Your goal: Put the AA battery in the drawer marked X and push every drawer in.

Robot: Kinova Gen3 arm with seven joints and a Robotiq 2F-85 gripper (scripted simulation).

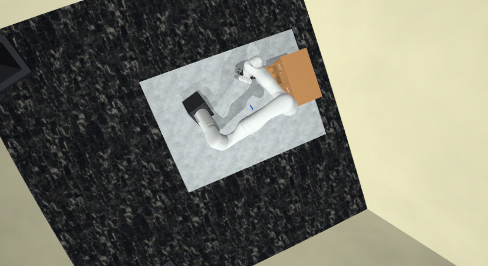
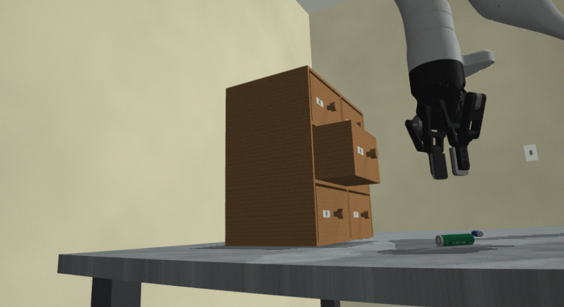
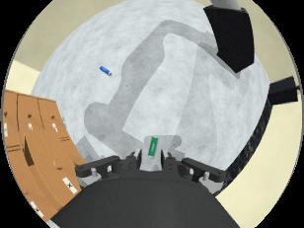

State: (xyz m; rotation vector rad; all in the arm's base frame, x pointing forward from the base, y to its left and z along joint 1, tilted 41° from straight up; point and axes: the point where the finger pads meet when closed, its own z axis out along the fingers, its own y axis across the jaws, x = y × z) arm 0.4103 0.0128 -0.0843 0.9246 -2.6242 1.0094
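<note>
Right now my hand is 10 cm above the green AA battery, 1 cm to the right of it and 1 cm short of it. The rest, counted from my hand: blue AA battery 22 cm to the right, 10 cm below, 7 cm behind.
</note>
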